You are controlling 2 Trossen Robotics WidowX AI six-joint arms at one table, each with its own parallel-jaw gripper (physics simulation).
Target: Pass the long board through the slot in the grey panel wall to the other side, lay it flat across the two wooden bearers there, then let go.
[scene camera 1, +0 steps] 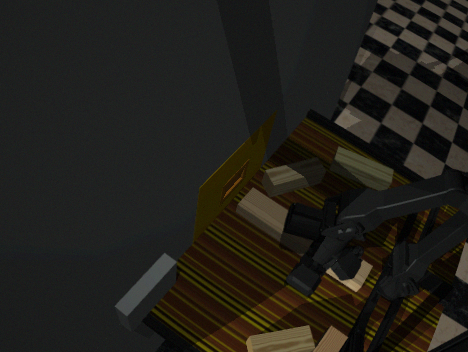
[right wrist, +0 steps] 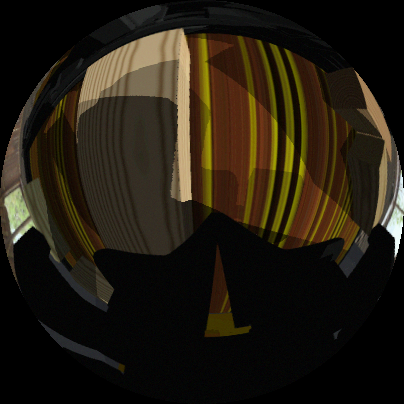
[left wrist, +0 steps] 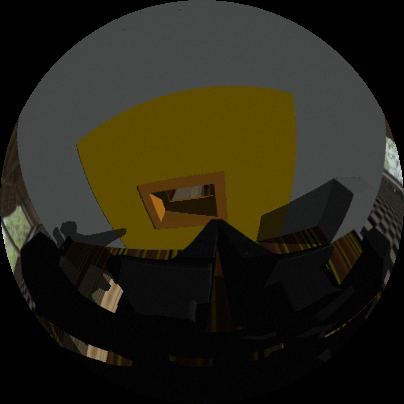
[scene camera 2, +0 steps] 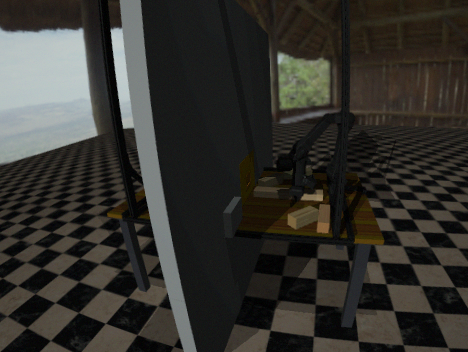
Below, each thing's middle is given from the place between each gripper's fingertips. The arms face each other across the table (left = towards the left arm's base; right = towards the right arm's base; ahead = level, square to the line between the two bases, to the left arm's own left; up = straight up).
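Labels:
The slot (left wrist: 193, 211) is 9 cm above my right hand, 3 cm ahead of it and 27 cm to the left of it. I see a grey block (scene camera 1: 158, 280) too, and the block is 5 cm above my right hand, 28 cm behind it and 28 cm to the left of it. As for my left hand, it is 10 mm above the slot, 30 mm short of the slot and 80 mm to the left of it. The grey block, counted from my left hand, is 50 mm below it, 270 mm behind it and 70 mm to the right of it.

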